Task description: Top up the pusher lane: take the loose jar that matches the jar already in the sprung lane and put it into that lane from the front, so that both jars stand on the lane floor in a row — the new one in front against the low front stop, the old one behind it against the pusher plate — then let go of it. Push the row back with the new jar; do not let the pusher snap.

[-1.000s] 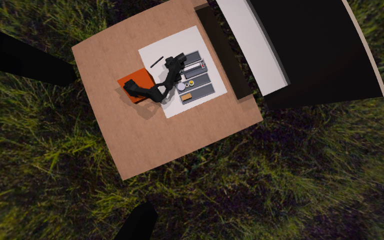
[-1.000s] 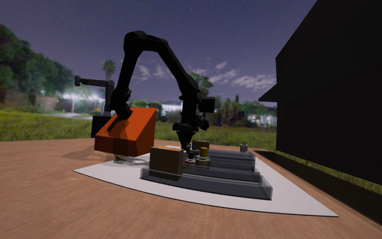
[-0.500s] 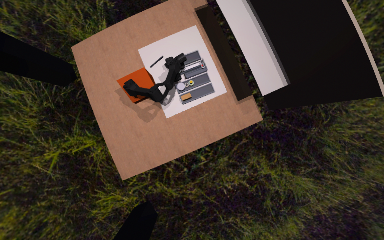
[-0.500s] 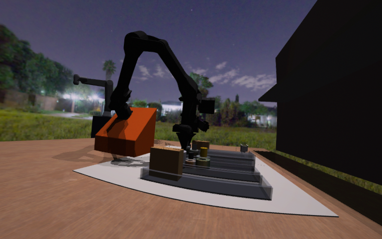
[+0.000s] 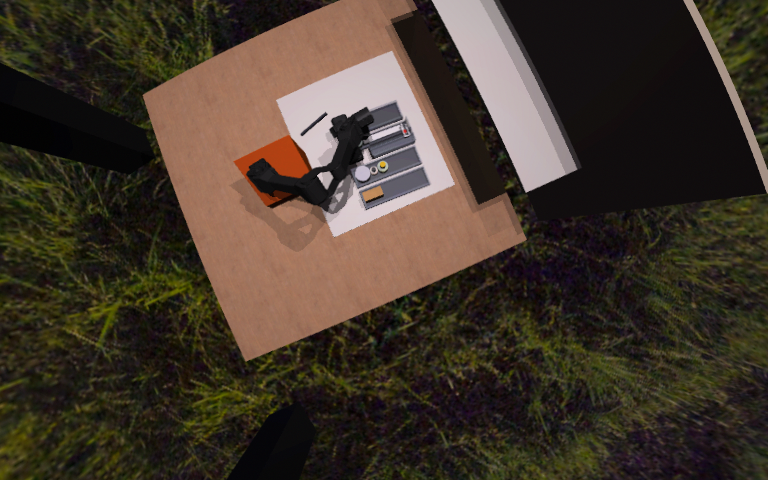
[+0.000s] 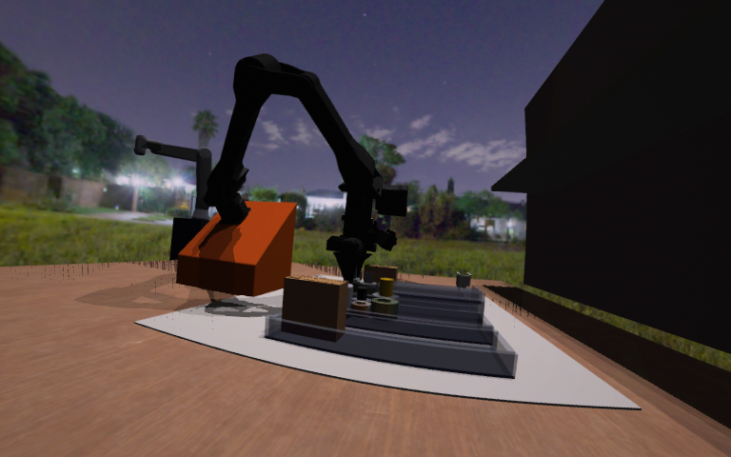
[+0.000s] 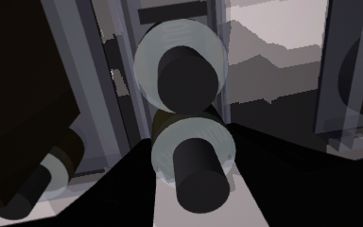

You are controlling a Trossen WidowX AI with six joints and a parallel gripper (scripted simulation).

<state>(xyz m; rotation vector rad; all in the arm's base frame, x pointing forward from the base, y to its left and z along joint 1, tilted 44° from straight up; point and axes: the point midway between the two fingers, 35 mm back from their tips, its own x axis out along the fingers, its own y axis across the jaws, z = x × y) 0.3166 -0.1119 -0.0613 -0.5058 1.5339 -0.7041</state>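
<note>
My gripper tip is 7 cm short of the white mat, 1 cm to the right of it and 3 cm above it. The rest, counted from my gripper tip: sprung lane: 14 cm ahead, 4 cm to the right, 1 cm below; then pusher plate: 14 cm ahead, 5 cm to the right, 2 cm above.
</note>
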